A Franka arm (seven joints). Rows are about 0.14 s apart.
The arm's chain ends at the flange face. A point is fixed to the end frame.
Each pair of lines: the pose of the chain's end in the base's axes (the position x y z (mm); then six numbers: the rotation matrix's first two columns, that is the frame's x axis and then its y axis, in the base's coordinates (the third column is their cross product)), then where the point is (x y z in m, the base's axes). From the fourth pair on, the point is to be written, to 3 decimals.
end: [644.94 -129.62 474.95 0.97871 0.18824 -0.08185 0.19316 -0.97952 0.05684]
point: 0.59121 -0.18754 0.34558
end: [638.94 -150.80 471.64 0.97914 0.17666 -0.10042 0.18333 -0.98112 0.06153]
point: 0.58232 -0.20915 0.34370
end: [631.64 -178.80 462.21 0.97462 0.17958 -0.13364 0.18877 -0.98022 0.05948]
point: 0.57101 -0.23789 0.33647
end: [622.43 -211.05 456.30 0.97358 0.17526 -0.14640 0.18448 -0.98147 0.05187]
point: 0.560 -0.269 0.331
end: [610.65 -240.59 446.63 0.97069 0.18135 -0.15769 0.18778 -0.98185 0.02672]
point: 0.546 -0.296 0.321
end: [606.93 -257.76 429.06 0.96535 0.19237 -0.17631 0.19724 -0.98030 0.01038]
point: 0.540 -0.312 0.304
